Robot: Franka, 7 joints.
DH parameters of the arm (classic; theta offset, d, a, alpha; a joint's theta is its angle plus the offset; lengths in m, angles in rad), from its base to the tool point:
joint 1: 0 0.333 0 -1.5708
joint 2: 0 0 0 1.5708
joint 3: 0 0.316 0.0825 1.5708
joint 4: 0 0 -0.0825 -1.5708
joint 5: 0 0.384 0 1.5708
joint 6: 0 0 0.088 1.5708
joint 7: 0 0.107 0 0
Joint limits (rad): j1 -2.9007..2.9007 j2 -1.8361..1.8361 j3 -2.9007..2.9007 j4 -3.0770..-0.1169 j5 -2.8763..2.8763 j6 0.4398..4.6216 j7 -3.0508..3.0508
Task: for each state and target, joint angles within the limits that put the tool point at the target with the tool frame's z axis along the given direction. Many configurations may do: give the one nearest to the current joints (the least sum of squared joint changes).
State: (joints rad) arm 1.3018 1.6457 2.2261 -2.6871 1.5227 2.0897 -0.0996
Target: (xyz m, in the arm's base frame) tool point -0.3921 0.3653 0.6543 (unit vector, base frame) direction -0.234 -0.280 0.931
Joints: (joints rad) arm 1.1793 1.5585 2.0967 -1.9600 1.4423 2.2780 -0.0996
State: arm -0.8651 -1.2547 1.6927 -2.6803 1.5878 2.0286 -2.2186
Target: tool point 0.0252 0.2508 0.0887 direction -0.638 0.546 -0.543
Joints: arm -0.6470 -0.5955 2.1831 -2.9421 2.2277 1.6727 -2.2186
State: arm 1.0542 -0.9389 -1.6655 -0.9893 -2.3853 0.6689 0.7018
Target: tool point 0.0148 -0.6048 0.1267 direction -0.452 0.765 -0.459
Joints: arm 0.9247 -1.7408 -1.5541 -1.2548 -1.6000 0.5190 0.7018
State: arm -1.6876 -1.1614 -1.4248 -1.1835 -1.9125 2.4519 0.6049
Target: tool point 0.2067 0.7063 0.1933 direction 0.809 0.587 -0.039
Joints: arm -2.3390 -0.9920 -2.4525 -1.5480 -2.5825 1.9266 0.6049
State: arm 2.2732 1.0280 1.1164 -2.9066 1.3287 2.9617 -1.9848
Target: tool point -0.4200 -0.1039 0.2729 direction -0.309 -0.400 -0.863
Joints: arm 2.4076 -0.0710 1.0914 -2.6052 1.2870 2.8009 -1.9848
